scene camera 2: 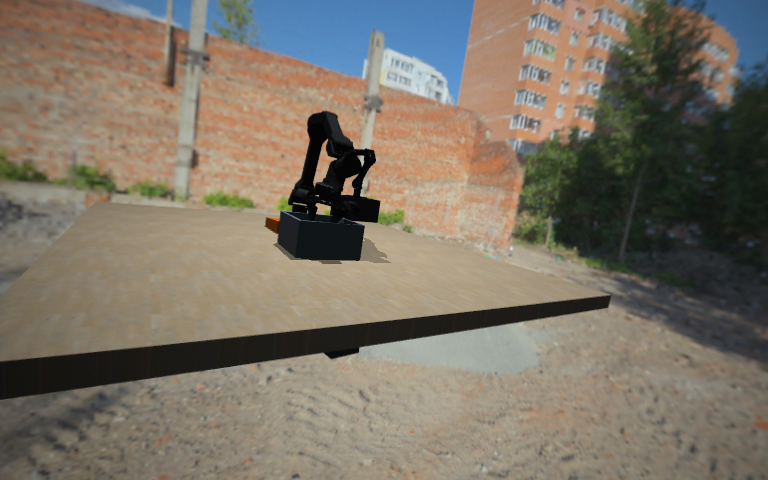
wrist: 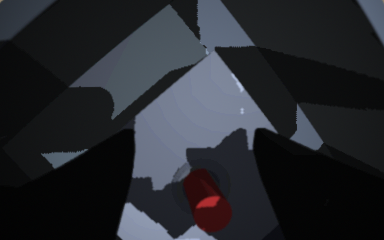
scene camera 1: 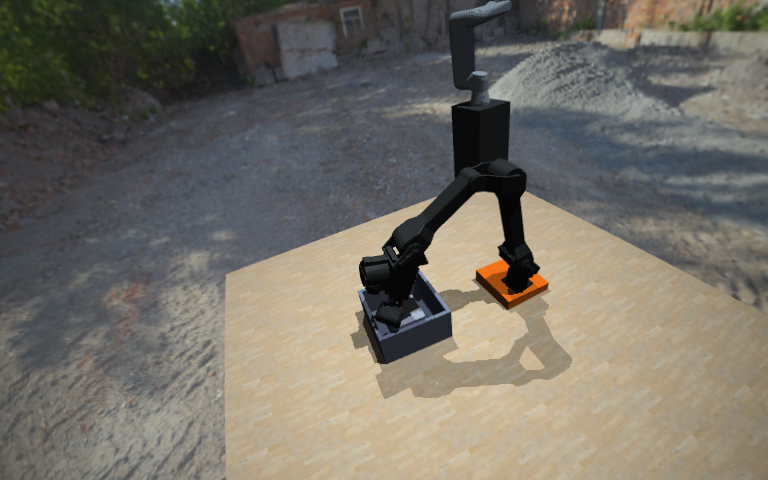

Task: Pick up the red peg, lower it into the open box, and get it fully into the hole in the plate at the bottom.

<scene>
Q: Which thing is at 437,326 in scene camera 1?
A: A grey box.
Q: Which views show my gripper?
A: Scene camera 2, the wrist view and scene camera 1: all of them.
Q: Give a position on a grey box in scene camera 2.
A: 301,238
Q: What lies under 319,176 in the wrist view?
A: My gripper.
</scene>
